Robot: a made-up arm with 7 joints. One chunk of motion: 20 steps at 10 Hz.
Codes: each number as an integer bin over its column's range. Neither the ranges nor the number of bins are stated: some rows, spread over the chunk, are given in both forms.
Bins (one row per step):
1: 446 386 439 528 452 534 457
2: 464 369 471 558 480 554 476
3: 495 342 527 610 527 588 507
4: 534 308 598 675 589 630 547
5: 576 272 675 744 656 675 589
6: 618 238 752 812 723 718 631
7: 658 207 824 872 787 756 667
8: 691 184 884 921 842 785 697
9: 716 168 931 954 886 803 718
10: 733 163 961 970 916 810 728
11: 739 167 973 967 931 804 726
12: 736 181 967 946 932 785 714
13: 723 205 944 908 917 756 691
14: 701 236 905 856 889 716 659
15: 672 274 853 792 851 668 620
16: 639 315 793 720 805 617 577
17: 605 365 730 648 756 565 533
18: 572 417 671 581 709 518 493
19: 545 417 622 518 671 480 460
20: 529 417 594 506 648 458 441
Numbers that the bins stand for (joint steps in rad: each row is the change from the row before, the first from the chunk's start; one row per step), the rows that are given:
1: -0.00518 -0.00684 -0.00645 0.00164 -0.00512 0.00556 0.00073
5: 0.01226 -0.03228 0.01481 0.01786 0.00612 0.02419 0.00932
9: 0.03104 -0.05550 0.03787 0.03362 0.01878 0.04110 0.01772
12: 0.03372 -0.05260 0.04112 0.03302 0.02131 0.03872 0.01746
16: 0.02071 -0.02268 0.02544 0.01605 0.01432 0.01653 0.00854
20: 0.00596 0.00008 0.00751 -0.00001 0.00568 -0.00448 -0.00031
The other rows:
2: -0.00276 -0.01063 -0.00357 0.00389 -0.00357 0.00820 0.00197
3: 0.00140 -0.01666 0.00148 0.00780 -0.00099 0.01269 0.00399
4: 0.00663 -0.02425 0.00787 0.01268 0.00243 0.01824 0.00659
6: 0.01789 -0.03987 0.02175 0.02296 0.00980 0.02987 0.01206
7: 0.02326 -0.04679 0.02823 0.02747 0.01333 0.03489 0.01440
8: 0.02769 -0.05193 0.03364 0.03114 0.01636 0.03872 0.01635
10: 0.03332 -0.05661 0.04058 0.03482 0.02043 0.04203 0.01837
11: 0.03413 -0.05572 0.04166 0.03460 0.02126 0.04123 0.01824
13: 0.03198 -0.04724 0.03905 0.03017 0.02049 0.03489 0.01596
14: 0.02903 -0.04032 0.03553 0.02626 0.01894 0.02961 0.01388
15: 0.02514 -0.03184 0.03085 0.02146 0.01685 0.02326 0.01134
17: 0.01615 -0.01152 0.01977 0.01065 0.01162 0.00965 0.00568
18: 0.01172 0.00008 0.01445 0.00562 0.00903 0.00344 0.00308
19: 0.00810 0.00008 0.01004 0.00089 0.00694 -0.00158 0.00093

